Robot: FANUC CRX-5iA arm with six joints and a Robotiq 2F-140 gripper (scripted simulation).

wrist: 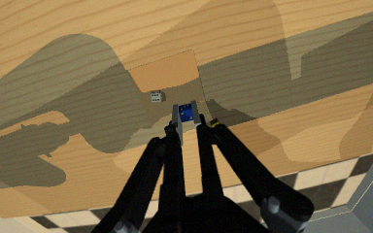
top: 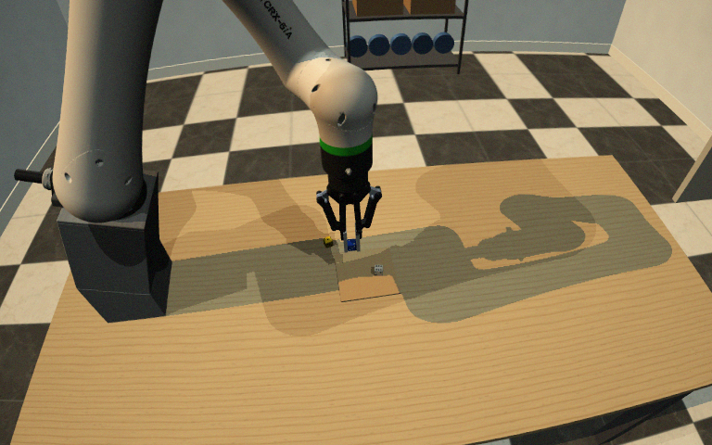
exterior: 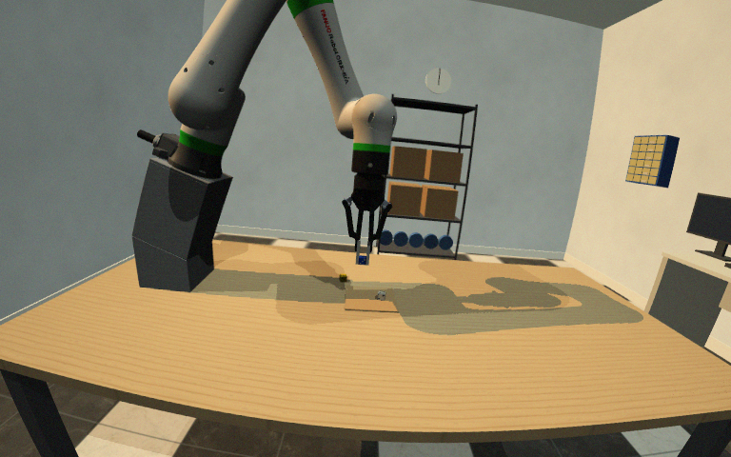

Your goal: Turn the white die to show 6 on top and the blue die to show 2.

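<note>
Now: the tan mat 14 cm below my hand and 3 cm ahead of it. Also, from my hand: white die: 12 cm below, 6 cm ahead, 1 cm to the right; then blue die: 2 cm below; then yellow die: 13 cm below, 10 cm to the left, 5 cm behind.
</note>
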